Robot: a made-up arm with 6 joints. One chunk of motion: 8 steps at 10 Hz.
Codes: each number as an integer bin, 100 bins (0 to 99) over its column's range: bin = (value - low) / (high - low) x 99, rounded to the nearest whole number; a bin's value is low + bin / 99 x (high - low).
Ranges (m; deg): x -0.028..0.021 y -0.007..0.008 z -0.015..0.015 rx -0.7..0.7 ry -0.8..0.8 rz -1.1..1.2
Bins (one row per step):
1: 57 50 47 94 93 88
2: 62 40 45 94 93 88
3: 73 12 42 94 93 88
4: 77 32 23 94 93 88
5: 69 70 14 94 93 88
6: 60 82 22 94 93 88
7: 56 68 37 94 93 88
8: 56 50 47 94 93 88
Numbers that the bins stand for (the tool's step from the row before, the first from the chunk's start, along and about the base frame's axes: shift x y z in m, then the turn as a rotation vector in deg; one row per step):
1: 0.00021 0.00058 -0.00076 0.629 0.703 0.944
2: 0.00269 -0.00094 -0.00136 0.629 0.703 0.944
3: 0.00813 -0.00518 -0.00227 0.629 0.703 0.944
4: 0.01011 -0.00215 -0.00803 0.629 0.703 0.944
5: 0.00615 0.00361 -0.01076 0.629 0.703 0.944
6: 0.00170 0.00542 -0.00833 0.629 0.703 0.944
7: -0.00028 0.00330 -0.00379 0.629 0.703 0.944
8: -0.00028 0.00058 -0.00076 0.629 0.703 0.944

